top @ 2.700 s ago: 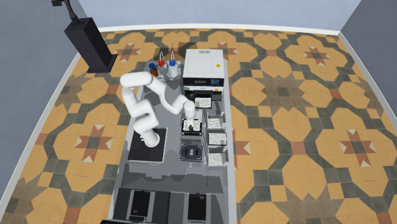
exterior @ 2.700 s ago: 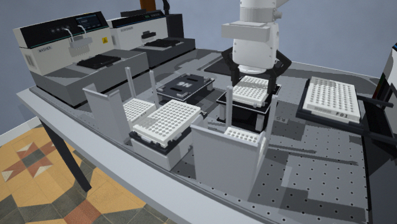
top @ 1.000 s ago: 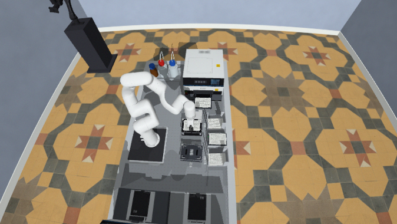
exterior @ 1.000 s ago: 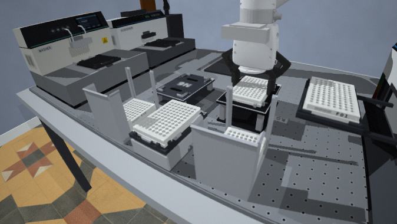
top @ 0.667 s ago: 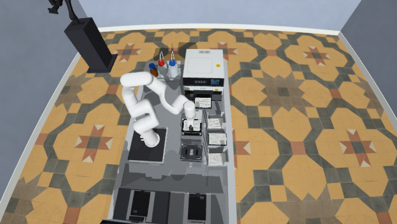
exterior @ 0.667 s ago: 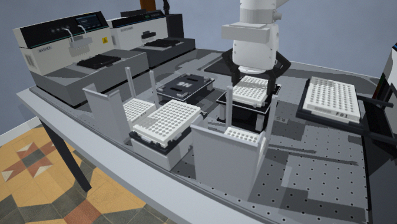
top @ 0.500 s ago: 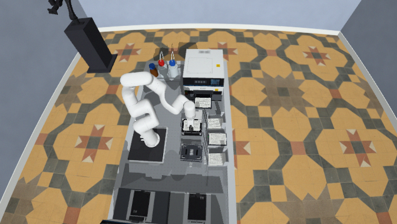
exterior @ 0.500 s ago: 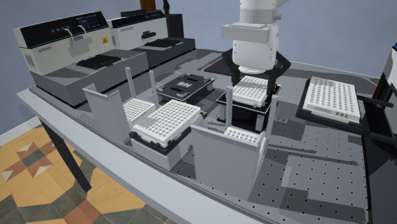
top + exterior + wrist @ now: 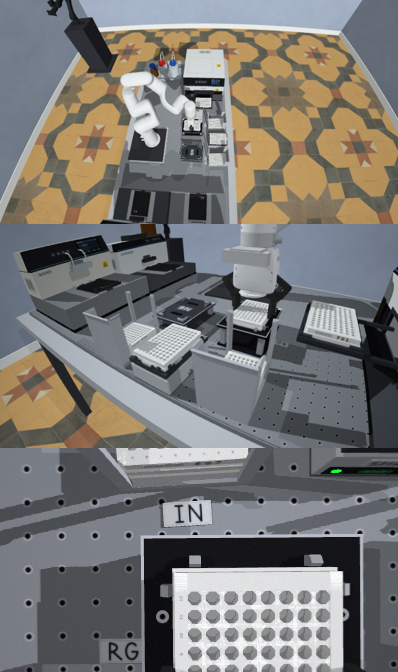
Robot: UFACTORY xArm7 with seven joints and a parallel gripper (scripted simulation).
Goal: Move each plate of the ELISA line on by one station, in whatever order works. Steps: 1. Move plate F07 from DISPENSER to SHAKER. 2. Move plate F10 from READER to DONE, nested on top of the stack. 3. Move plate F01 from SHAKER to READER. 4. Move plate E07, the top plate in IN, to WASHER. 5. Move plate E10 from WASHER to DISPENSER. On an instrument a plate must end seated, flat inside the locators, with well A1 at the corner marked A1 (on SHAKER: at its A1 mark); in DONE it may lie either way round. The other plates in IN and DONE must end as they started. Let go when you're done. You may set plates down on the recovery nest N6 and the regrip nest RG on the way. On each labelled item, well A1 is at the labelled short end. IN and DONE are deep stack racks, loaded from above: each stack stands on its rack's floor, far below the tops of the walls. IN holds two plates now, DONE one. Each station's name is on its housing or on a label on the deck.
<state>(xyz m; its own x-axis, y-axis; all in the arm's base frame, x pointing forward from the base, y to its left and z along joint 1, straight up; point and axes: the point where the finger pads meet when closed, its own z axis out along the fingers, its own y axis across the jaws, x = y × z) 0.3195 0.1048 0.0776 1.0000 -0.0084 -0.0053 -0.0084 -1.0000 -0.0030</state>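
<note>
My hand is 2 cm above the RG nest. Also, from my hand: washer 6 cm ahead, 83 cm to the right, 2 cm above; dispenser 31 cm behind, 76 cm to the right, 1 cm above.
</note>
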